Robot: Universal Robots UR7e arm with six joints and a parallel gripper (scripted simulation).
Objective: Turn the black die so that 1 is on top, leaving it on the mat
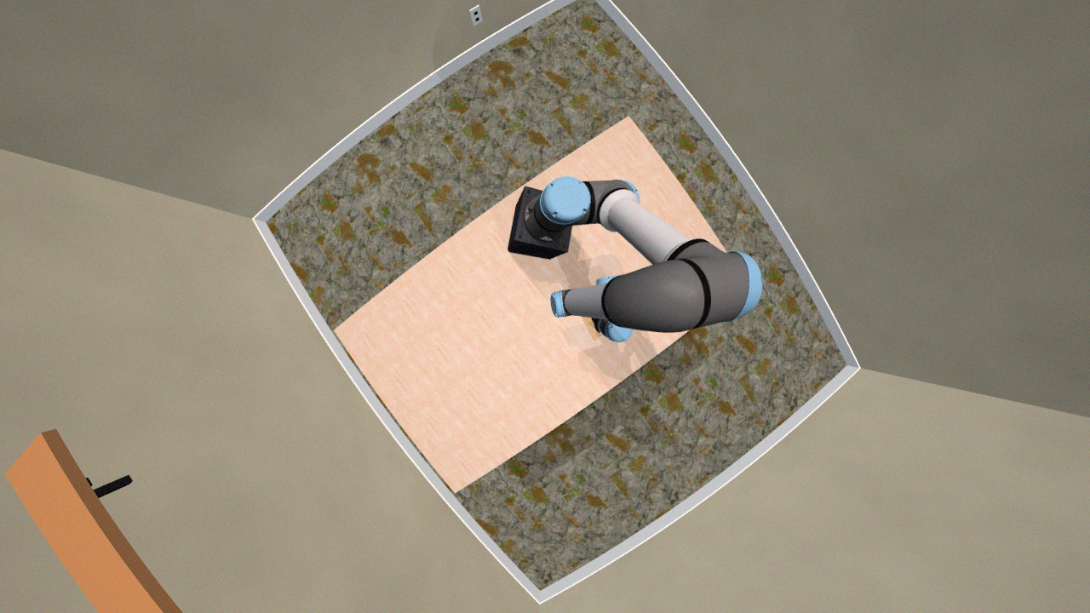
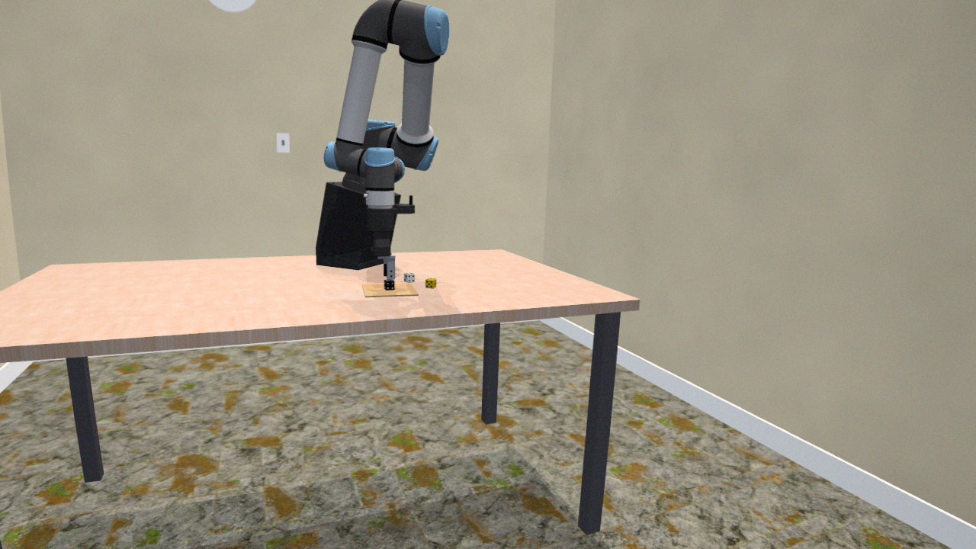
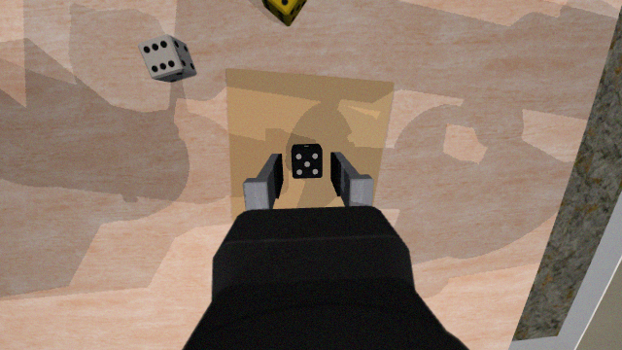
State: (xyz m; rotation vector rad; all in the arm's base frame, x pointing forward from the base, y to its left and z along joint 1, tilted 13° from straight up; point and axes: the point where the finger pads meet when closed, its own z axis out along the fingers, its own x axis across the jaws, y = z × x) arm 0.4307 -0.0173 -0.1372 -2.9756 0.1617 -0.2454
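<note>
Now: the black die 4 cm below my hand. From my hand the other things lie so: tan mat (5 cm below); white die (9 cm behind, 9 cm to the left, 4 cm below); yellow die (12 cm to the left, 4 cm below).
</note>
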